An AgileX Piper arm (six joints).
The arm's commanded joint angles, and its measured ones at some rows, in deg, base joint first. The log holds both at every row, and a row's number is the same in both.
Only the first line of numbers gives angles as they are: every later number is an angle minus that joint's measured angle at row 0.
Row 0, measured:
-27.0, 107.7, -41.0, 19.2, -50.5, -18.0
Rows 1 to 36, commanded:
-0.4, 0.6, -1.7, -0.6, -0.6, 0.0
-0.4, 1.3, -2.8, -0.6, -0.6, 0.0
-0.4, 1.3, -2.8, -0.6, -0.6, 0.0
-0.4, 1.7, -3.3, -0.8, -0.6, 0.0
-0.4, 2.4, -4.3, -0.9, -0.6, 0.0
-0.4, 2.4, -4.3, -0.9, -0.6, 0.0
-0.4, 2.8, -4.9, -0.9, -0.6, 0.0
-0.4, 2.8, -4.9, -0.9, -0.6, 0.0
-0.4, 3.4, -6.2, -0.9, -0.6, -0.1
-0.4, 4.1, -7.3, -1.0, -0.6, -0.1
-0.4, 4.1, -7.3, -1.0, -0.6, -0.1
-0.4, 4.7, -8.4, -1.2, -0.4, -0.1
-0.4, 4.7, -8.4, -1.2, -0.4, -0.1
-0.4, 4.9, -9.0, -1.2, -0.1, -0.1
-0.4, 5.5, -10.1, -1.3, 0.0, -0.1
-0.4, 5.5, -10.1, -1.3, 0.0, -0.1
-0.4, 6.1, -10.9, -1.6, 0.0, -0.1
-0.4, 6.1, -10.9, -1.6, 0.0, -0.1
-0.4, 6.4, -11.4, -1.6, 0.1, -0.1
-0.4, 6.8, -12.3, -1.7, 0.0, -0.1
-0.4, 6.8, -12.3, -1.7, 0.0, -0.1
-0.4, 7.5, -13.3, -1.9, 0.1, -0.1
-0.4, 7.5, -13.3, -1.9, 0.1, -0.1
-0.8, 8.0, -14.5, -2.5, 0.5, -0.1
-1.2, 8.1, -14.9, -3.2, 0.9, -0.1
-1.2, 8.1, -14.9, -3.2, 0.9, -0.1
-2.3, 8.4, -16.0, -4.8, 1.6, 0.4
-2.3, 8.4, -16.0, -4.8, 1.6, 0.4
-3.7, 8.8, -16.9, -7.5, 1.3, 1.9
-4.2, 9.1, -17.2, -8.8, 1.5, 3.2
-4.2, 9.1, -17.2, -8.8, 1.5, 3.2
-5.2, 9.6, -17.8, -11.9, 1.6, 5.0
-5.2, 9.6, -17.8, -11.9, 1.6, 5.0
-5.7, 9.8, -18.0, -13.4, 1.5, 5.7
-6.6, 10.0, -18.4, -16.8, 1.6, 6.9
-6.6, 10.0, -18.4, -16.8, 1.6, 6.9
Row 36, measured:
-6.5, 9.7, -16.6, -6.5, 1.3, 5.2
